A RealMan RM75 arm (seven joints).
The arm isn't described. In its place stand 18 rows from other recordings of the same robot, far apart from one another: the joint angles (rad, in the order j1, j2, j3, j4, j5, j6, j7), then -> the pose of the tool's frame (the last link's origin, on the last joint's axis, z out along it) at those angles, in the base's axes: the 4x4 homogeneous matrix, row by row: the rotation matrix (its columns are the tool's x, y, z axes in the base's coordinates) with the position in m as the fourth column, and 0 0 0 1 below.
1.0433, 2.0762, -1.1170, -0.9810, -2.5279, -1.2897, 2.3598 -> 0.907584 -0.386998 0.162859 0.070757; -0.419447 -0.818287 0.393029 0.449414; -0.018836 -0.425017 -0.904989 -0.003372; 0 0 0 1
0.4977, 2.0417, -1.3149, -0.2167, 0.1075, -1.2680, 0.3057 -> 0.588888 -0.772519 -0.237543 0.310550; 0.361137 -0.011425 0.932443 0.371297; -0.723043 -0.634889 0.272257 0.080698; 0 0 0 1
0.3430, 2.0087, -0.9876, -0.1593, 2.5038, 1.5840, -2.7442 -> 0.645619 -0.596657 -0.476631 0.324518; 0.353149 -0.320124 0.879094 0.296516; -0.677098 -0.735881 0.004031 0.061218; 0 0 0 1
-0.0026, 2.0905, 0.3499, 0.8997, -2.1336, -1.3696, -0.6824 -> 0.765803 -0.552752 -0.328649 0.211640; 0.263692 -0.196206 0.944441 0.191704; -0.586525 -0.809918 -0.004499 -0.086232; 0 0 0 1
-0.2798, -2.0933, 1.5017, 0.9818, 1.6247, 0.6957, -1.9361 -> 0.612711 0.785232 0.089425 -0.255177; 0.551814 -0.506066 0.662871 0.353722; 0.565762 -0.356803 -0.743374 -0.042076; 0 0 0 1
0.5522, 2.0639, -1.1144, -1.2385, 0.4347, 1.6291, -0.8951 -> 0.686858 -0.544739 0.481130 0.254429; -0.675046 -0.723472 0.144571 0.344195; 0.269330 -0.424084 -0.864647 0.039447; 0 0 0 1
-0.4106, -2.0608, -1.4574, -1.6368, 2.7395, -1.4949, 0.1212 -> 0.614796 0.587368 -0.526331 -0.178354; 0.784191 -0.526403 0.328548 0.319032; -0.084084 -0.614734 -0.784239 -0.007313; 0 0 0 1
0.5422, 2.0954, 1.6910, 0.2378, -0.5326, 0.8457, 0.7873 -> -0.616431 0.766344 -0.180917 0.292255; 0.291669 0.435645 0.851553 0.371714; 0.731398 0.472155 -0.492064 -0.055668; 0 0 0 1
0.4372, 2.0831, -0.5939, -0.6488, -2.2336, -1.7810, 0.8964 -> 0.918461 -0.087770 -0.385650 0.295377; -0.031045 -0.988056 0.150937 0.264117; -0.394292 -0.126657 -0.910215 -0.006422; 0 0 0 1
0.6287, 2.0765, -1.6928, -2.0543, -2.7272, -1.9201, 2.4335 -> 0.863847 0.180793 0.470194 0.062371; -0.028409 -0.914410 0.403791 0.282440; 0.502953 -0.362171 -0.784774 0.030977; 0 0 0 1
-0.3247, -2.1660, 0.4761, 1.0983, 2.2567, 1.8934, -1.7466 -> 0.643927 0.719007 0.261508 -0.299218; 0.639686 -0.693466 0.331522 0.251562; 0.419714 -0.046193 -0.906480 0.050464; 0 0 0 1
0.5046, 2.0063, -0.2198, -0.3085, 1.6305, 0.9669, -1.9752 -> 0.361041 -0.932343 0.019628 0.381062; -0.184561 -0.050806 0.981507 0.366115; -0.914104 -0.357987 -0.190417 0.077092; 0 0 0 1
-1.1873, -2.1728, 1.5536, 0.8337, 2.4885, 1.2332, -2.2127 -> 0.933679 -0.085104 -0.347851 -0.028960; -0.015617 -0.980104 0.197871 0.391623; -0.357770 -0.179316 -0.916431 -0.114166; 0 0 0 1
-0.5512, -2.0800, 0.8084, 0.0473, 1.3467, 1.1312, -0.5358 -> 0.809371 0.507660 0.295297 -0.303010; 0.159516 -0.673928 0.721370 0.324725; 0.565220 -0.536752 -0.626438 -0.070772; 0 0 0 1
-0.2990, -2.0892, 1.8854, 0.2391, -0.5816, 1.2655, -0.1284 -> 0.679253 0.728753 0.086800 -0.348138; -0.171809 0.042914 0.984195 0.302376; 0.713510 -0.683431 0.154356 0.021420; 0 0 0 1
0.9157, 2.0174, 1.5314, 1.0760, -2.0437, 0.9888, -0.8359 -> 0.968152 -0.234317 -0.088187 0.034405; -0.192834 -0.922549 0.334243 0.412560; -0.159676 -0.306593 -0.938352 -0.054825; 0 0 0 1
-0.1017, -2.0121, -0.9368, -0.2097, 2.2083, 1.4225, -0.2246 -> 0.663424 0.747077 -0.041775 -0.406477; -0.156250 0.192922 0.968693 0.215762; 0.731748 -0.636127 0.244720 0.055253; 0 0 0 1
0.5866, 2.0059, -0.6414, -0.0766, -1.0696, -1.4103, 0.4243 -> 0.674549 -0.545782 -0.497097 0.279088; 0.256466 -0.458170 0.851061 0.367168; -0.692249 -0.701571 -0.169084 0.031667; 0 0 0 1
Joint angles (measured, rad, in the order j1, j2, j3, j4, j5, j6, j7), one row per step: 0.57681, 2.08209, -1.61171, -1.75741, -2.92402, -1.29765, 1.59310; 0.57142, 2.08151, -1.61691, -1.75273, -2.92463, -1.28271, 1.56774; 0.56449, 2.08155, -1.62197, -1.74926, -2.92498, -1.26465, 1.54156; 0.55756, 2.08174, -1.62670, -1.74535, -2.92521, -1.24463, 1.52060; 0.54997, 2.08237, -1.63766, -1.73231, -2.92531, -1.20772, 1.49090; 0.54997, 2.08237, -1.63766, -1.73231, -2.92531, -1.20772, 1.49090; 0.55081, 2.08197, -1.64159, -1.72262, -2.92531, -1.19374, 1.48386; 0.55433, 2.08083, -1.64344, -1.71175, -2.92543, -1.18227, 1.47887; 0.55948, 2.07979, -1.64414, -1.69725, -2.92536, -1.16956, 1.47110; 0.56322, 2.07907, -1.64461, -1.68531, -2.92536, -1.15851, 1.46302; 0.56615, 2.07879, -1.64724, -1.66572, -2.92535, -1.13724, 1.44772; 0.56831, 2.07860, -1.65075, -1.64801, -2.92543, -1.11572, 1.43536; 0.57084, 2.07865, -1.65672, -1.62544, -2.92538, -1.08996, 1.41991
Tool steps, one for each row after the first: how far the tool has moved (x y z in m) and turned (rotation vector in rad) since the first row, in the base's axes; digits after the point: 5 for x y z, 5 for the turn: 0.00115, 0.00052, -0.00109, -0.00510, -0.01662, 0.02000; 0.00211, 0.00098, -0.00209, -0.00865, -0.03146, 0.04225; 0.00294, 0.00160, -0.00305, -0.00947, -0.04159, 0.06211; 0.00373, 0.00316, -0.00620, -0.01223, -0.05619, 0.09435; 0.00373, 0.00316, -0.00620, -0.01223, -0.05619, 0.09435; 0.00397, 0.00441, -0.00780, -0.01338, -0.06053, 0.10343; 0.00413, 0.00609, -0.00891, -0.01371, -0.06464, 0.10999; 0.00454, 0.00829, -0.01022, -0.01491, -0.07065, 0.11710; 0.00500, 0.01009, -0.01128, -0.01600, -0.07650, 0.12386; 0.00633, 0.01262, -0.01359, -0.01850, -0.08638, 0.13626; 0.00739, 0.01486, -0.01587, -0.01980, -0.09393, 0.14830; 0.00888, 0.01729, -0.01929, -0.02356, -0.10432, 0.16280
